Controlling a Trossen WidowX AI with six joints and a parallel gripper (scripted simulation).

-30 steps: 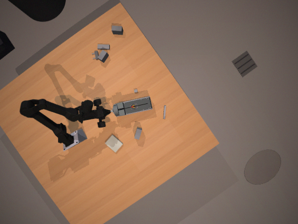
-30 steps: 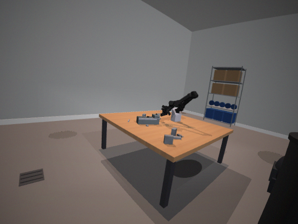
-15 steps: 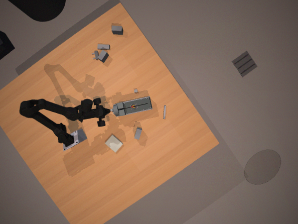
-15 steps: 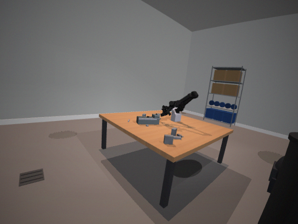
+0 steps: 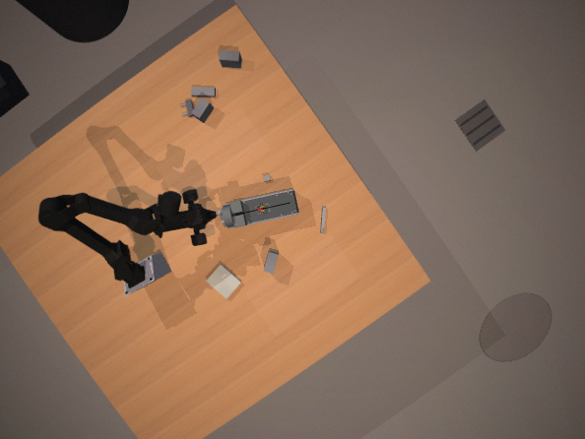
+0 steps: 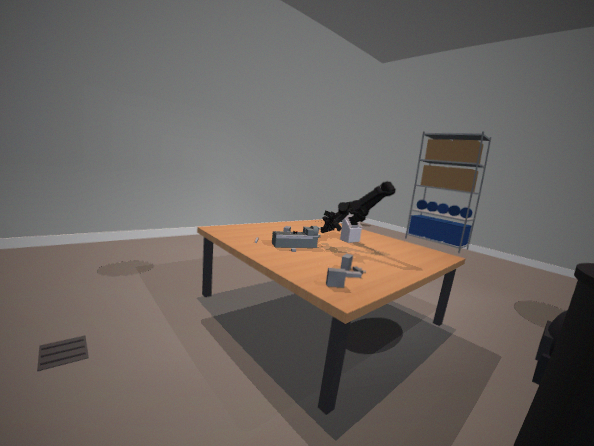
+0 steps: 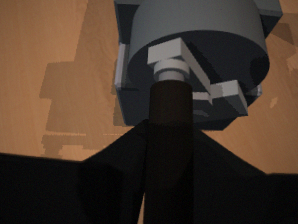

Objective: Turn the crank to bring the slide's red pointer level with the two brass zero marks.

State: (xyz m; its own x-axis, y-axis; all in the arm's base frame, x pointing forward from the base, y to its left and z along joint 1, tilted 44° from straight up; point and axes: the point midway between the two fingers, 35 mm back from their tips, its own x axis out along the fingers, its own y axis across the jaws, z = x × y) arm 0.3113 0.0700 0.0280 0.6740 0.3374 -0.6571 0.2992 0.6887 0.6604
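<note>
The red pointer is 15 cm ahead of my gripper tip, 6 cm to the right of it and 1 cm below it. The rest, counted from my gripper tip: white square plate 11 cm behind, 23 cm to the right, 8 cm below; then small grey cube 22 cm ahead, 3 cm to the left, 8 cm below; then dark crank handle 2 cm behind, 3 cm above.
</note>
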